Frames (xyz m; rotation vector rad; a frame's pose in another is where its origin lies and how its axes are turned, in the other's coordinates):
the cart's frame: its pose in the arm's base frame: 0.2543 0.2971 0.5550 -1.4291 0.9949 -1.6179
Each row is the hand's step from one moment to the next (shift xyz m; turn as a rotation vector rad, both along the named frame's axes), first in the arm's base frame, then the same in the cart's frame.
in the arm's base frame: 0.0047 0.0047 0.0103 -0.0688 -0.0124 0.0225
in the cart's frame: -0.0004 -0.0111 0.0051 0.0274 -0.0178 -0.0658
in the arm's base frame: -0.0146 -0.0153 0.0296 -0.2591 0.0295 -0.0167
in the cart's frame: 0.0276 -0.0210 -0.0111 -0.0079 -0.0071 -0.2611
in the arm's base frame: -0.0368 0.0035 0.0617 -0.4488 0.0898 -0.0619
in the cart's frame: 0.0261 -0.0588 -0.0322 -0.0623 0.0014 -0.4576
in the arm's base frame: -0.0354 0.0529 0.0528 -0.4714 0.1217 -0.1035
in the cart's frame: -0.0224 -0.0714 -0.0351 -0.1062 0.0248 -0.4856
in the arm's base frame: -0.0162 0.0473 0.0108 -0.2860 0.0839 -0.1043
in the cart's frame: -0.0367 -0.0303 -0.0188 -0.0908 0.0485 -0.2985
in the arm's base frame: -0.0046 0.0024 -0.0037 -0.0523 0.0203 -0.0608
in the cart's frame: -0.0032 0.0022 -0.0050 -0.0384 0.0446 -0.0581
